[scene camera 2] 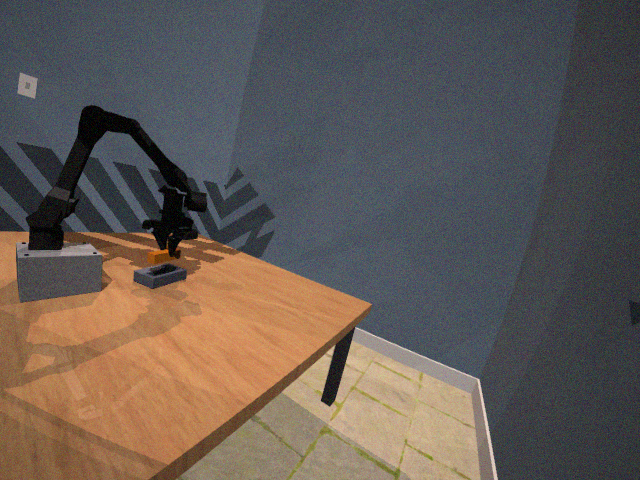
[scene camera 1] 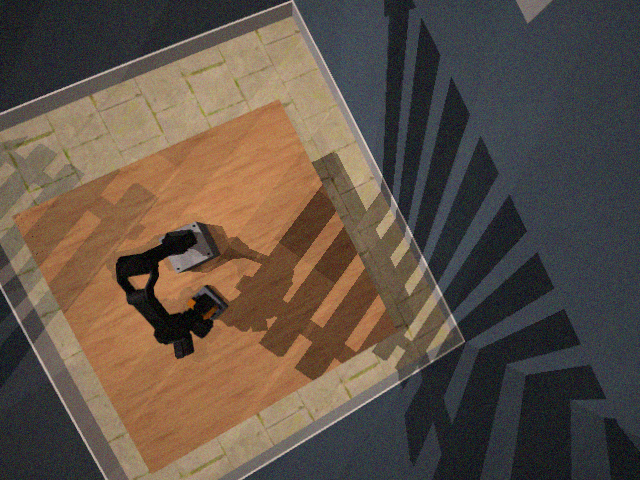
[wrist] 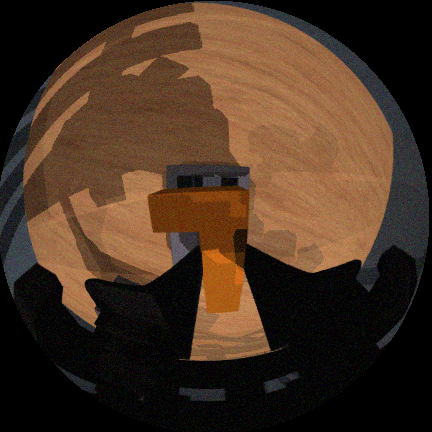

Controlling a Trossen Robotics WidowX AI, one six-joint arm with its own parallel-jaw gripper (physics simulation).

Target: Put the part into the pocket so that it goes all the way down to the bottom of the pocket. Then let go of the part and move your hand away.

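Places are measured from the arm's base along level axes (x left, y ahead, z down), in metres.
Pixels of known places: gripper, between the fingertips: (scene camera 2: 167,254) (scene camera 1: 201,310) (wrist: 221,249); arm's base, origin of its link: (scene camera 2: 45,247) (scene camera 1: 187,239).
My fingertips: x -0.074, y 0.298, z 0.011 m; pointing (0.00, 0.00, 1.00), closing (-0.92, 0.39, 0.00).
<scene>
Ahead of a thing's pixels: the offset from my fingertips to its top centre. Level surfaces: height alone.
The orange L-shaped part @(dz -0.013, dx +0.010, dy -0.015 m) (scene camera 1: 210,312) (scene camera 2: 156,256) (wrist: 220,212) is held between the fingers of my gripper (scene camera 2: 171,252) (wrist: 221,249), which is shut on its stem. The short arm of the part points left in the wrist view. The grey-blue block with the pocket @(dz +0.057, dx +0.010, dy -0.009 m) (scene camera 1: 224,305) (scene camera 2: 156,280) (wrist: 207,169) lies on the table. In the wrist view the part covers much of the block, and dark openings of the pocket show past its upper edge. In scene camera 2 the part hangs higher than the block, apart from it. The pocket's bottom is hidden.
The arm's grey base box (scene camera 1: 193,258) (scene camera 2: 59,276) stands on the wooden table @(dz +0.093 m) (scene camera 1: 232,170) (scene camera 2: 217,351) near the block. Dark shadows cross the table around the block. The table's edge and one leg (scene camera 2: 338,366) show in scene camera 2.
</scene>
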